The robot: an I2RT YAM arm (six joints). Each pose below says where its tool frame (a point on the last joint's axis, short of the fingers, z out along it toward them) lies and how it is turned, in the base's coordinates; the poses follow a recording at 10 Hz.
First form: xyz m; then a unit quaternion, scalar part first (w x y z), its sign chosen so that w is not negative.
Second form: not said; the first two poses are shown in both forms.
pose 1, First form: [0.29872, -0.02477, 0.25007, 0.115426, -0.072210, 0.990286, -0.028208]
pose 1, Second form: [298.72, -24.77, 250.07, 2.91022, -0.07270, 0.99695, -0.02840]
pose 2, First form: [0.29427, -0.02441, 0.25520, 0.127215, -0.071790, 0.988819, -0.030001]
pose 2, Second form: [294.27, -24.41, 255.20, 2.88647, -0.07238, 0.99692, -0.03025]
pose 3, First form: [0.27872, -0.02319, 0.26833, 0.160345, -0.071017, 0.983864, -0.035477]
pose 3, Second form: [278.72, -23.19, 268.33, 2.81951, -0.07195, 0.99676, -0.03594]
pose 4, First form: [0.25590, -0.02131, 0.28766, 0.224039, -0.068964, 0.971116, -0.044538]
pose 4, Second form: [255.90, -21.31, 287.66, 2.68968, -0.07076, 0.99645, -0.04570]
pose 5, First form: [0.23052, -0.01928, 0.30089, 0.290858, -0.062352, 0.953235, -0.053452]
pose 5, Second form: [230.52, -19.28, 300.89, 2.55135, -0.06517, 0.99631, -0.05587]
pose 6, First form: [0.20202, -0.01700, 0.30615, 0.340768, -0.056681, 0.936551, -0.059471]
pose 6, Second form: [202.02, -17.00, 306.15, 2.44613, -0.06029, 0.99617, -0.06326]
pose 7, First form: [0.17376, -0.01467, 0.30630, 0.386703, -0.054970, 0.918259, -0.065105]
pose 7, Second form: [173.76, -14.67, 306.30, 2.34748, -0.05961, 0.99572, -0.07060]
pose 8, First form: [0.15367, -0.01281, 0.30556, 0.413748, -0.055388, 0.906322, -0.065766]
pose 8, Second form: [153.67, -12.81, 305.56, 2.28846, -0.06084, 0.99553, -0.07224]
